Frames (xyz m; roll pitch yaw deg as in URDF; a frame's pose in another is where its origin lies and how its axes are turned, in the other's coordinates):
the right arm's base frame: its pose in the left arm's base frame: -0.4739 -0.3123 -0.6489 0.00 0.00 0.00
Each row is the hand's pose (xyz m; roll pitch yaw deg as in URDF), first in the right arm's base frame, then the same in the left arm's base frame.
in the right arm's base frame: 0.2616 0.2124 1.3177 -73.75 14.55 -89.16
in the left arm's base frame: -0.2123 -0.0999 0.6688 -73.75 14.55 -89.16
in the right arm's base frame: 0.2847 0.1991 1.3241 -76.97 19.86 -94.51
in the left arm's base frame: -0.1892 -0.1132 0.6752 -76.97 19.86 -94.51
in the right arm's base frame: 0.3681 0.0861 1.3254 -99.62 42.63 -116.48
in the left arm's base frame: -0.1058 -0.2262 0.6765 -99.62 42.63 -116.48
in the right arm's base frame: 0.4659 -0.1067 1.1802 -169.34 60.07 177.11
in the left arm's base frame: -0.0080 -0.4190 0.5313 -169.34 60.07 177.11
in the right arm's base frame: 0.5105 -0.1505 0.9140 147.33 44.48 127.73
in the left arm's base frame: 0.0366 -0.4628 0.2651 147.33 44.48 127.73
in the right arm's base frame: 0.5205 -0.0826 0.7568 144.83 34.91 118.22
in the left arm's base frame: 0.0466 -0.3949 0.1079 144.83 34.91 118.22
